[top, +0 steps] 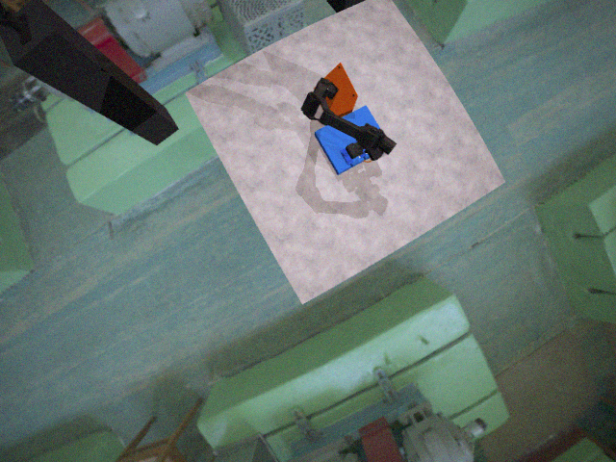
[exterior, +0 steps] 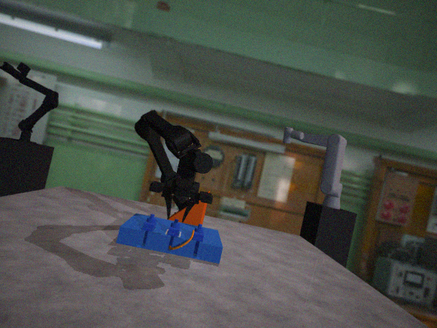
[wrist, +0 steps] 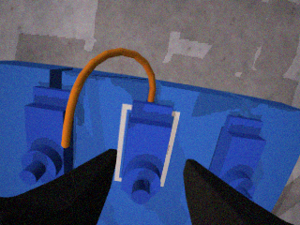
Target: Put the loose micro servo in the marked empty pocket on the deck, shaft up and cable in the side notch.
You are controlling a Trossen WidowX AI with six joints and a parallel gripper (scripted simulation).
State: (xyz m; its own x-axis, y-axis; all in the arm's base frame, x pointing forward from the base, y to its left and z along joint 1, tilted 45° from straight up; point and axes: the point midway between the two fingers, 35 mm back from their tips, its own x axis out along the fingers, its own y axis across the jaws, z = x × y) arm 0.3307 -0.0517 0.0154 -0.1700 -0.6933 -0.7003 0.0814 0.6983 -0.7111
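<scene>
My gripper tip is 120 mm past the blue robot deck, 10 mm to the right of it and 60 mm above it.
</scene>
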